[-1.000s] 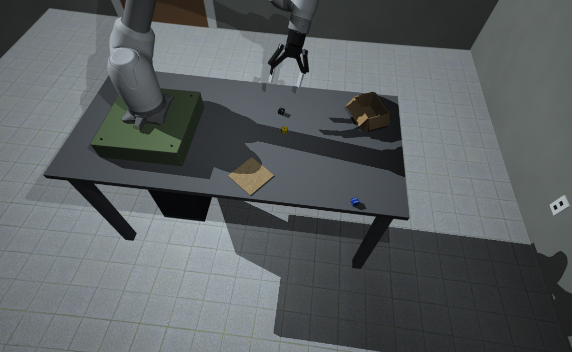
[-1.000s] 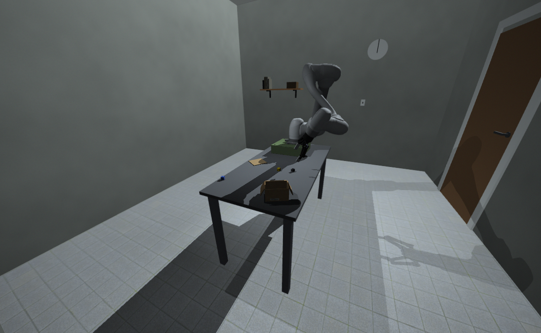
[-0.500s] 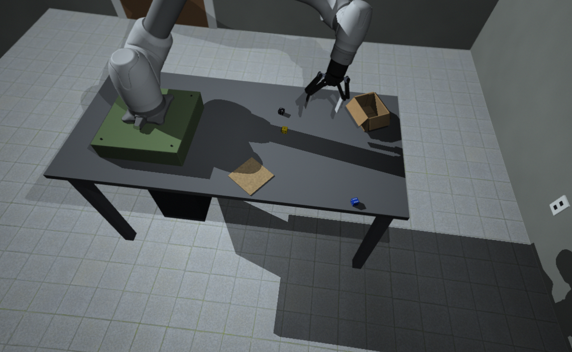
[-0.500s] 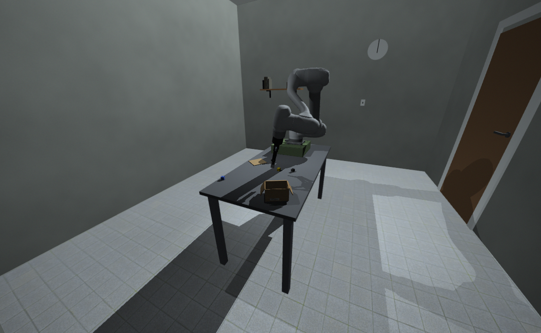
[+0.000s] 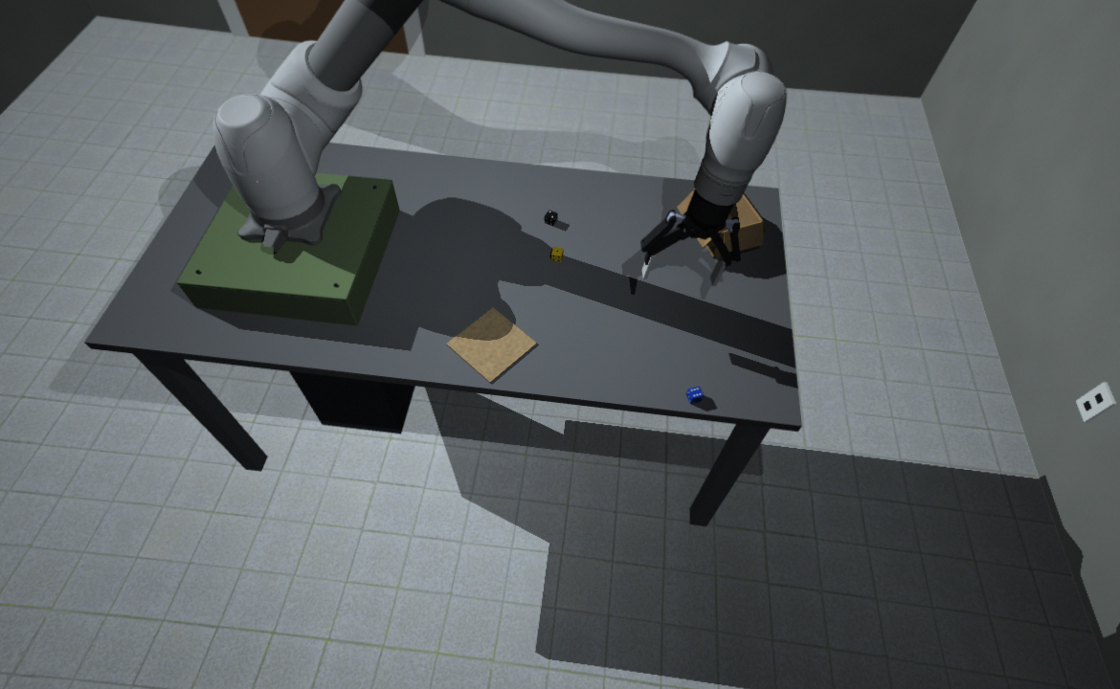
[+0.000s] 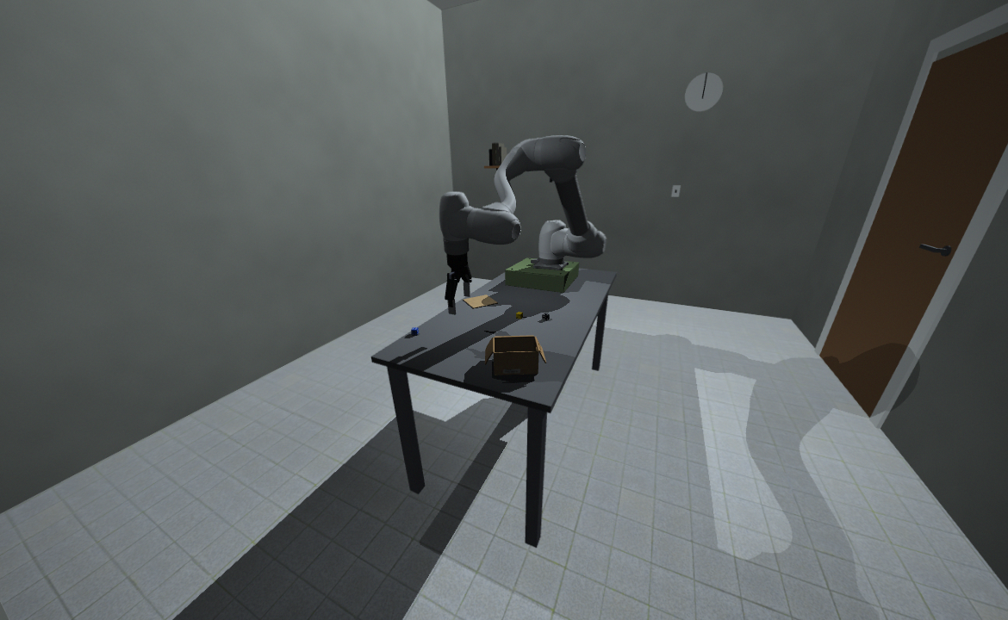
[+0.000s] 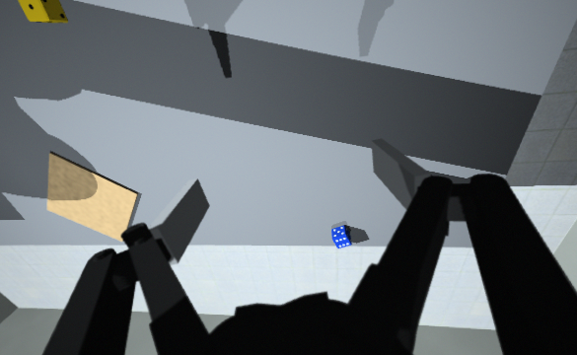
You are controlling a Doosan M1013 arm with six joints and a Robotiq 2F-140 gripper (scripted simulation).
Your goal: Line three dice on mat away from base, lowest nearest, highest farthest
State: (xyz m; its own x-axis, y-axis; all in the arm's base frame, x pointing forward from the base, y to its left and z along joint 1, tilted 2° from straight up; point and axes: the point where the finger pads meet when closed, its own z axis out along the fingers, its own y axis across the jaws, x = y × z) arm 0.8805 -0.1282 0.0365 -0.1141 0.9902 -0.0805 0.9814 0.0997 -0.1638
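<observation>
The blue die lies 5 cm ahead of my hand, 20 cm to the right of it and 14 cm below it. Round my hand: cardboard box: 12 cm ahead, 29 cm to the left, 11 cm below; then black die: 30 cm behind, 27 cm to the left, 14 cm below; then yellow die: 27 cm behind, 15 cm to the left, 14 cm below.
</observation>
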